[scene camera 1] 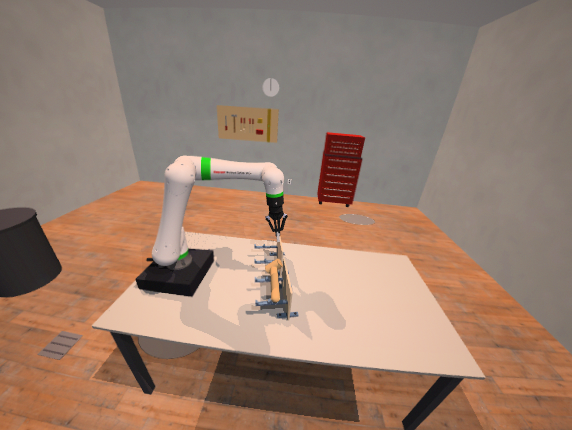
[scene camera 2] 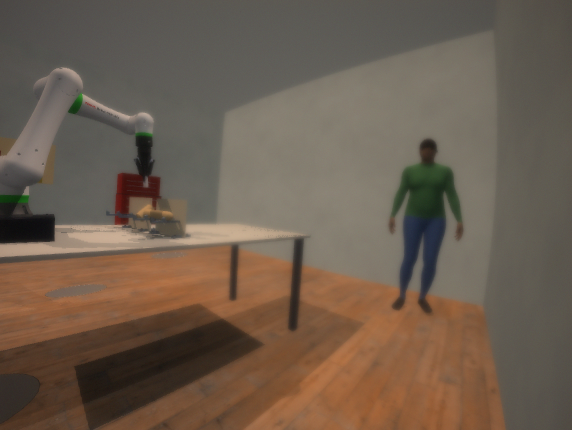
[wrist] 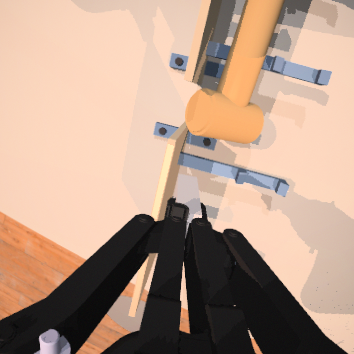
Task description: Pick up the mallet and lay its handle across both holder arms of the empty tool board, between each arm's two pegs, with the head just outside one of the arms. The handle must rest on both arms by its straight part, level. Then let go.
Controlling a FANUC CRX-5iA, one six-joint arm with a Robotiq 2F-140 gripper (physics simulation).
Labels:
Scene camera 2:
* tool board: 176,227
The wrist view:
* gripper: 184,189
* tool board: 174,156

